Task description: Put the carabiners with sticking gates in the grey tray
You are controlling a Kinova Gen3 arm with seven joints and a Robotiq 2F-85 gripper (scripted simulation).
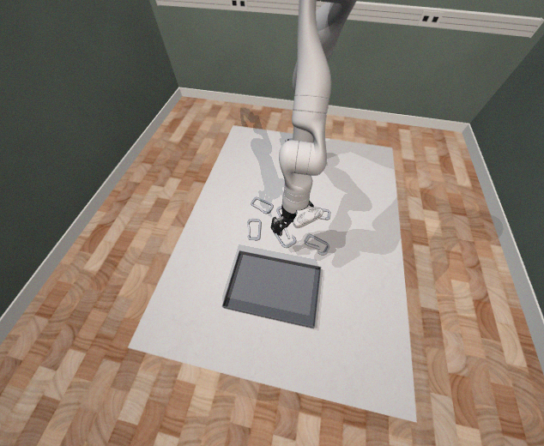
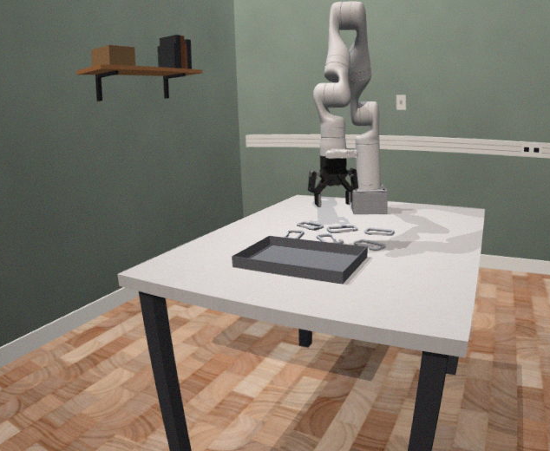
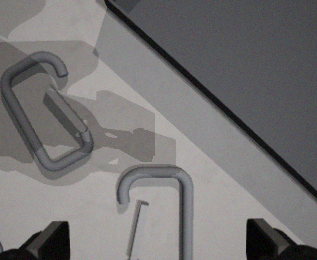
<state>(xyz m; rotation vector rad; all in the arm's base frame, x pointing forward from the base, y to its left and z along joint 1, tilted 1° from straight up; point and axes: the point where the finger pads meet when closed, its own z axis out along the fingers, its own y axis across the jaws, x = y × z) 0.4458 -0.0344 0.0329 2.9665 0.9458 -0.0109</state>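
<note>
My gripper is now 18 cm short of the grey tray, 11 cm above it and 4 cm to the left of it.
</note>
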